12 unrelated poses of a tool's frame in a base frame.
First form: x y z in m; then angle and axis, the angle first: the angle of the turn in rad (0 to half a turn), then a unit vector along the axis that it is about.
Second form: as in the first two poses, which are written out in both.
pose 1, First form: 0.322 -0.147 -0.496 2.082 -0.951 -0.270 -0.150
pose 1, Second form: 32.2 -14.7 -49.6 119.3 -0.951 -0.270 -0.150
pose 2, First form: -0.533 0.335 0.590 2.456 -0.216 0.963 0.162
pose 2, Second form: -53.3 33.5 59.0 140.7 -0.216 0.963 0.162
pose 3, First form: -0.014 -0.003 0.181 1.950 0.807 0.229 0.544
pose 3, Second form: -1.4 -0.3 18.1 111.7 0.807 0.229 0.544
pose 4, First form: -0.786 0.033 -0.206 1.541 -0.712 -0.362 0.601
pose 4, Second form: -78.6 3.3 -20.6 88.3 -0.712 -0.362 0.601
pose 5, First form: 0.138 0.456 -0.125 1.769 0.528 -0.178 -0.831
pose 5, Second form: 13.8 45.6 -12.5 101.4 0.528 -0.178 -0.831
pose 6, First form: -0.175 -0.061 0.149 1.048 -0.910 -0.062 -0.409
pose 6, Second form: -17.5 -6.1 14.9 60.0 -0.910 -0.062 -0.409
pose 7, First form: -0.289 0.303 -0.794 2.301 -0.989 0.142 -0.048
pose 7, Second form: -28.9 30.3 -79.4 131.8 -0.989 0.142 -0.048
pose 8, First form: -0.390 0.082 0.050 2.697 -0.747 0.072 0.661
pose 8, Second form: -39.0 8.2 5.0 154.5 -0.747 0.072 0.661
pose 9, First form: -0.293 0.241 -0.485 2.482 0.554 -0.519 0.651
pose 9, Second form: -29.3 24.1 -48.5 142.2 0.554 -0.519 0.651
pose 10, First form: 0.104 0.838 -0.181 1.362 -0.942 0.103 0.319
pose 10, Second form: 10.4 83.8 -18.1 78.0 -0.942 0.103 0.319
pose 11, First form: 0.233 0.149 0.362 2.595 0.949 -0.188 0.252
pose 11, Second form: 23.3 14.9 36.2 148.7 0.949 -0.188 0.252
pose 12, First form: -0.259 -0.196 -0.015 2.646 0.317 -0.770 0.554
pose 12, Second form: -25.9 -19.6 -1.5 151.6 0.317 -0.770 0.554
